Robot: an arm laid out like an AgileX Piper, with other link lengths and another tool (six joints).
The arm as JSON. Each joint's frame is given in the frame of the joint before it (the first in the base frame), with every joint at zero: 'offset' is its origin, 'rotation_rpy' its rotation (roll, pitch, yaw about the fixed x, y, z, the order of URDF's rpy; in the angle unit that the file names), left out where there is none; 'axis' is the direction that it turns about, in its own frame. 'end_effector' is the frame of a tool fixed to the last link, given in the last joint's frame.
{
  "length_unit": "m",
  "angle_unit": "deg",
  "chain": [
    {
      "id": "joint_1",
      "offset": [
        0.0,
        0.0,
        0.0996
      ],
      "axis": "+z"
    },
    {
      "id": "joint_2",
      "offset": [
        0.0,
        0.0,
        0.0
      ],
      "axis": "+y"
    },
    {
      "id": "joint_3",
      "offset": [
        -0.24,
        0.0,
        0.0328
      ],
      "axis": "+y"
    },
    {
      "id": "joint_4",
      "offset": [
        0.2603,
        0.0,
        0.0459
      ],
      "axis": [
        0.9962,
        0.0,
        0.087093
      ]
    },
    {
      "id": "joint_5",
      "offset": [
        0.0,
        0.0,
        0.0
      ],
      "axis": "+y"
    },
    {
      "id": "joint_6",
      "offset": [
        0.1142,
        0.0,
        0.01
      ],
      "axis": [
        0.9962,
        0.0,
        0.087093
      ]
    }
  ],
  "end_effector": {
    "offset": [
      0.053,
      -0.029,
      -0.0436
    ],
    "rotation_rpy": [
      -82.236,
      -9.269,
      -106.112
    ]
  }
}
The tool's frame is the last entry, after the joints.
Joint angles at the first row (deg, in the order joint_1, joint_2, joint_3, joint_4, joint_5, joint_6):
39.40, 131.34, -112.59, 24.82, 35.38, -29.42
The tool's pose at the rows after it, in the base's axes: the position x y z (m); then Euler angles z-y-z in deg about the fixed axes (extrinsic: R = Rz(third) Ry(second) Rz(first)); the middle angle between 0 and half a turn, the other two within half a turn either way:
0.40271 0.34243 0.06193 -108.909 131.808 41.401
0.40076 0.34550 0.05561 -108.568 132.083 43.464
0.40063 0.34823 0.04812 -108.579 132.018 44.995
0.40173 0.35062 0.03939 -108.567 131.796 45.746
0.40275 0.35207 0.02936 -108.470 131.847 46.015
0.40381 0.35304 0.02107 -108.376 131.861 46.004
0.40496 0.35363 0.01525 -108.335 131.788 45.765
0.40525 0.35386 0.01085 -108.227 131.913 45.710
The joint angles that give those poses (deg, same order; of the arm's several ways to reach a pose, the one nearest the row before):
39.50, 131.92, -112.61, 27.05, 35.92, -32.43
39.54, 132.70, -112.63, 29.30, 36.36, -35.49
39.54, 133.68, -112.65, 31.33, 36.22, -38.53
39.54, 134.84, -112.67, 33.00, 35.45, -40.81
39.54, 136.11, -112.68, 34.20, 34.56, -42.28
39.54, 137.18, -112.72, 35.08, 33.71, -43.23
39.54, 137.95, -112.77, 35.61, 32.92, -43.72
39.54, 138.51, -112.81, 35.94, 32.56, -43.98

